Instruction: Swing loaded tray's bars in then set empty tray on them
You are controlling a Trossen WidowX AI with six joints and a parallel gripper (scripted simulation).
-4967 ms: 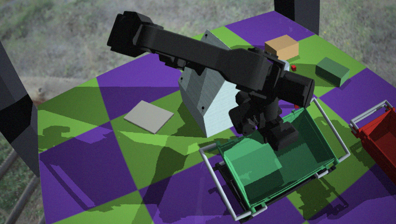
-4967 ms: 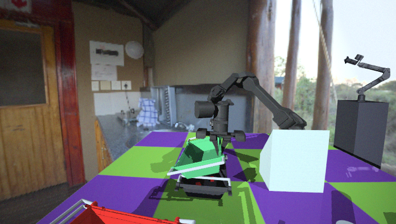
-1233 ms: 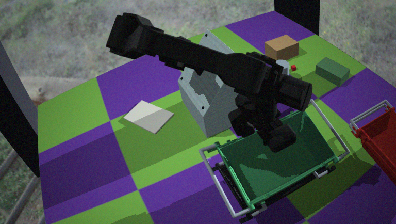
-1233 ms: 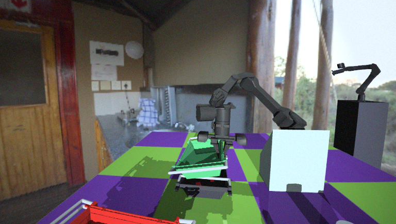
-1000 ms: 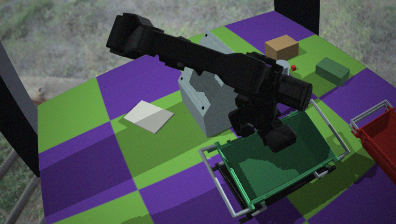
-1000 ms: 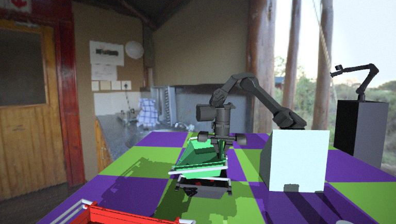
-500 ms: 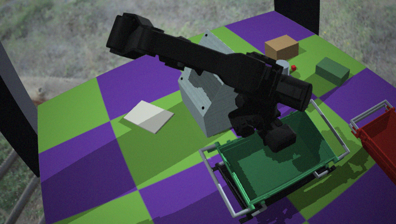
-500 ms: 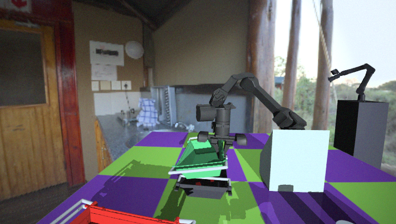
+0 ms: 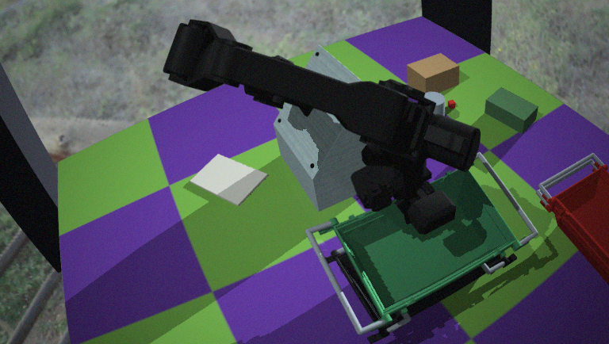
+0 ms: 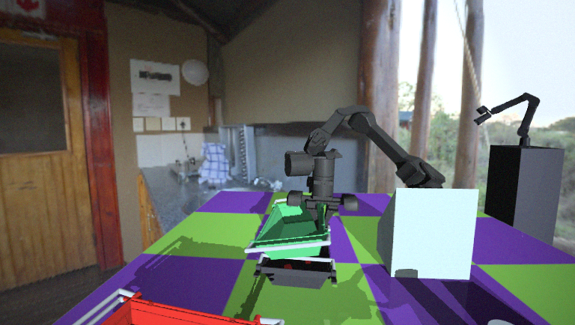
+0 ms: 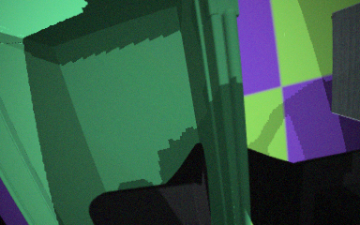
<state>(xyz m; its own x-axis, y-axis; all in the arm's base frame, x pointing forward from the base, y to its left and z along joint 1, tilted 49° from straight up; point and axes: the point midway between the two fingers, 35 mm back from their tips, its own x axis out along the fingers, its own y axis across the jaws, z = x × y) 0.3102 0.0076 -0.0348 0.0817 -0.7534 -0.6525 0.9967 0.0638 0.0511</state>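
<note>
My gripper tip is now 70 mm short of the green tray and 20 mm below it. Round my gripper tip: dark green block (210 mm behind, 440 mm to the left, 80 mm below); white sheet (360 mm behind, 230 mm to the right, 100 mm below); grey cylinder (290 mm behind, 250 mm to the left, 60 mm below).
</note>
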